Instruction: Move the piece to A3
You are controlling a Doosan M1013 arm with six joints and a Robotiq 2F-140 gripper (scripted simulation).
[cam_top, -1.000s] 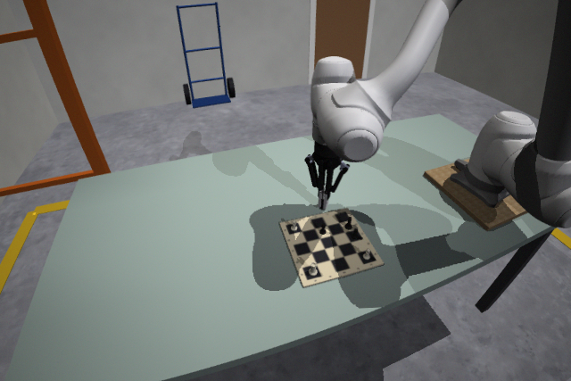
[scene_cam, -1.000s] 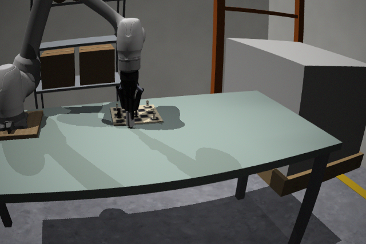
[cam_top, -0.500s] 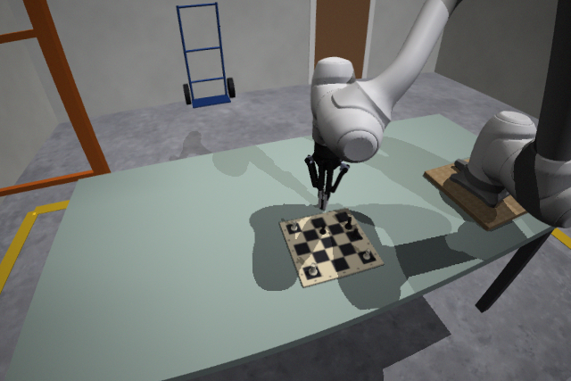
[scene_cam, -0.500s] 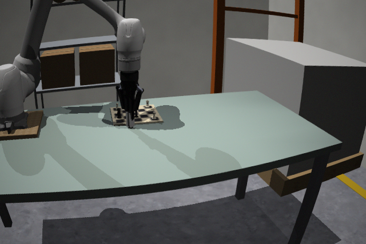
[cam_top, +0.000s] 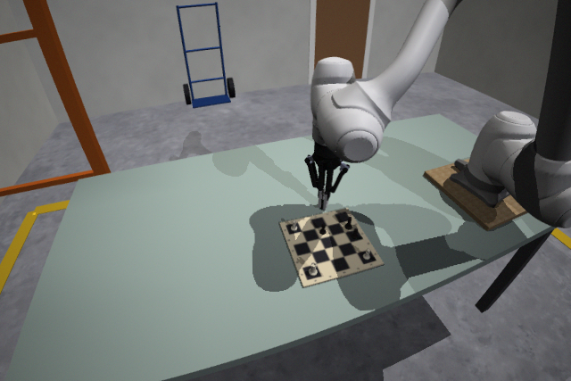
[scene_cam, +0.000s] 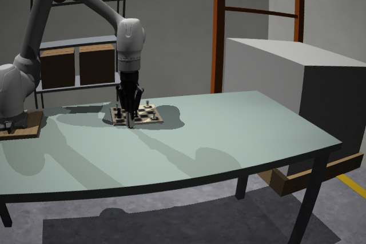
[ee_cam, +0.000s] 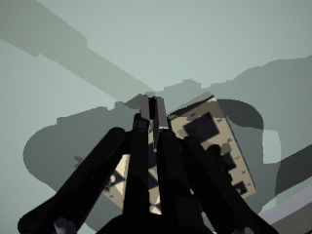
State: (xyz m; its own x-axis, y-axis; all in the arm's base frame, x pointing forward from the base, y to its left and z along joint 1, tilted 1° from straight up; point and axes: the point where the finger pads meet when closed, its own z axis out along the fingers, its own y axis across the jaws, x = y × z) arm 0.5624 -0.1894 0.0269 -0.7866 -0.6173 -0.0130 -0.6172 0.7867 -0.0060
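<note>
Now: hand 130 mm to the right of the chessboard, 60 mm short of it and 40 mm above it.
</note>
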